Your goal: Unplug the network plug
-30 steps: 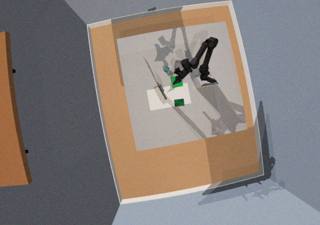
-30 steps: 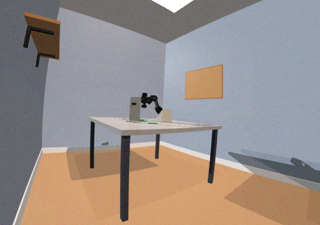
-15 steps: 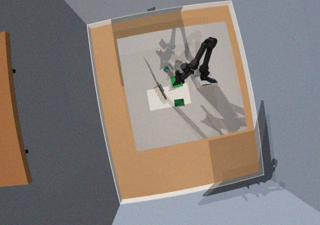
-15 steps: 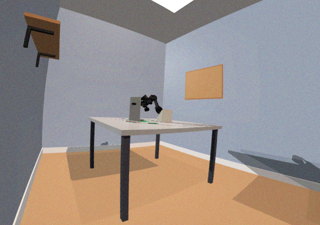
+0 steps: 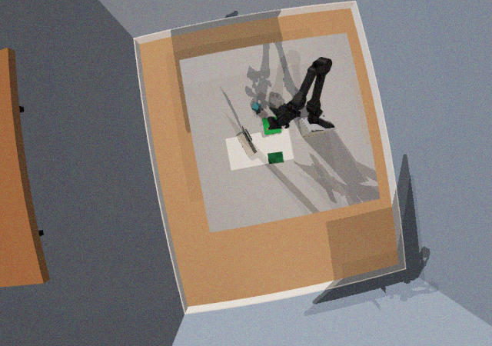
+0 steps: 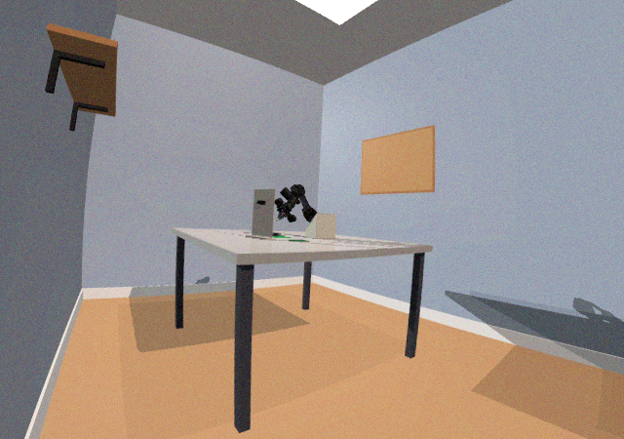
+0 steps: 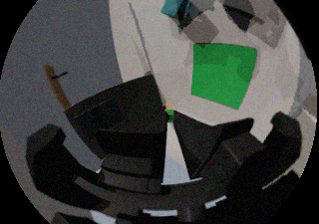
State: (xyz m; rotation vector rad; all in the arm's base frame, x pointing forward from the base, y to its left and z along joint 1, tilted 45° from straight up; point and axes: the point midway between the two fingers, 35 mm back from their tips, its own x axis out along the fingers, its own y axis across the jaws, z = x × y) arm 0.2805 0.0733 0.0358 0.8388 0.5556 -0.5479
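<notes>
My gripper tip is now 40 mm past the bright green marked square, 40 mm to the left of it and 120 mm above it. From my gripper tip the other things lie so: teal block (60 mm ahead, 190 mm to the right, 100 mm below); then upright grey panel (150 mm ahead, 60 mm to the left, 10 mm above).
</notes>
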